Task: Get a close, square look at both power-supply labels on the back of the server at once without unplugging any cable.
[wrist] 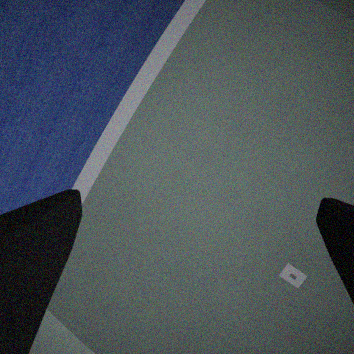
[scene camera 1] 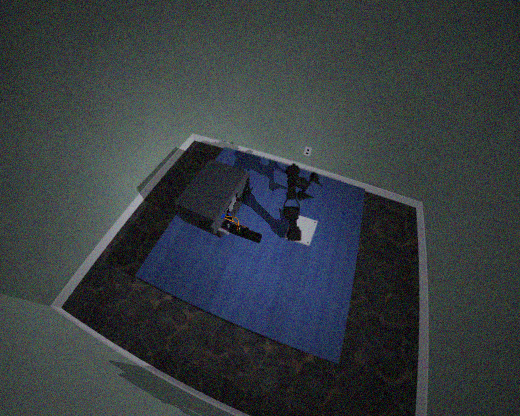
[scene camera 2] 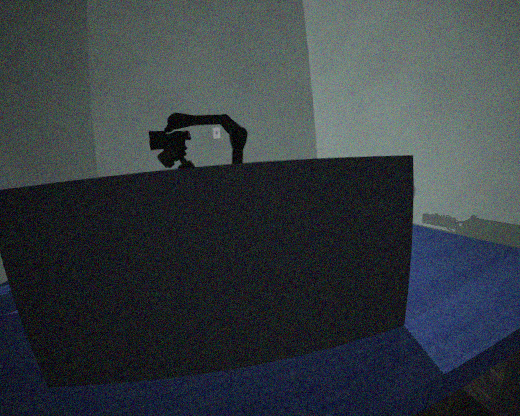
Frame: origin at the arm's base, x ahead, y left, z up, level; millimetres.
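Seen in the pictures: gripper, fingertip midpoint: [wrist: 203, 206] [scene camera 1: 317, 192] [scene camera 2: 177, 165]; arm's base at its link origin: [scene camera 1: 295, 233].
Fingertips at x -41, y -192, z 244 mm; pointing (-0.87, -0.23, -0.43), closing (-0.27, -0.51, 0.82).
Note:
Offsets run from my fingertips to a thing's top centre. "spot": to the spot under its first point. Level surfaces: height alone.
The server [scene camera 1: 215, 192] [scene camera 2: 225, 260] is a large dark grey box on the blue mat. In scene camera 1 its back faces right, toward the arm, and shows small pale parts at a steep angle; the two power-supply labels cannot be made out. Orange and yellow cables {spot: 431 mm ahead, 332 mm left, 144 mm down} [scene camera 1: 232, 220] run from its near back corner down to a black power strip {spot: 338 mm ahead, 376 mm left, 140 mm down} [scene camera 1: 242, 231]. My gripper [scene camera 1: 316, 189] [wrist: 203, 206] is open and empty, raised and well apart from the server. In the wrist view the gap between the fingers faces the wall, and the server does not show there. In scene camera 2 the server partly hides the arm.
A white plate [scene camera 1: 307, 231] lies beside the arm's base [scene camera 1: 293, 231] on the blue mat {297 mm down} [scene camera 1: 265, 285]. A white wall outlet [scene camera 1: 307, 151] [scene camera 2: 216, 132] [wrist: 293, 275] is on the green-grey wall behind the arm. A pale baseboard [scene camera 1: 422, 250] [wrist: 132, 100] edges the dark floor.

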